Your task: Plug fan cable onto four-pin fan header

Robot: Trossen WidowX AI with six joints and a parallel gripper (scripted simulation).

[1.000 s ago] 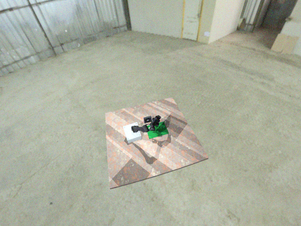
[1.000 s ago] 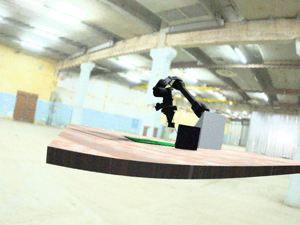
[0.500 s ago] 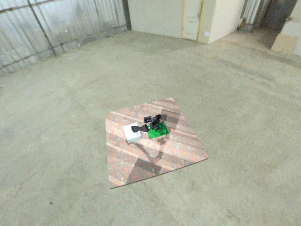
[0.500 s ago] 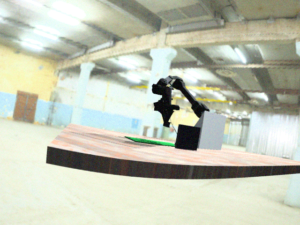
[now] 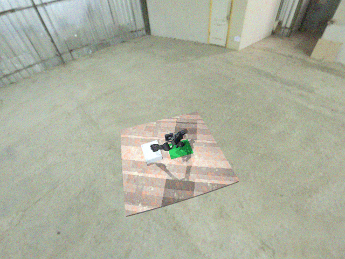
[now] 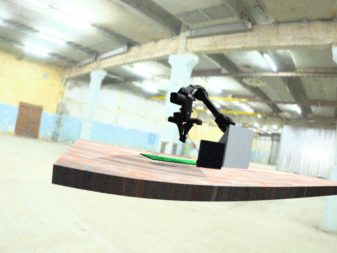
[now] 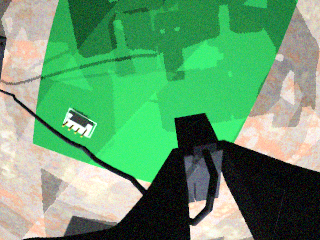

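Right now my gripper tip is 14 cm above the green board, 3 cm to the right of it and 3 cm short of it. Also, from my gripper tip: dark fan plug (1 cm to the right, 1 cm below, 1 cm behind); then white fan header (12 cm below, 9 cm to the left, 7 cm behind); then black fan (22 cm to the left, 7 cm behind, 6 cm below).
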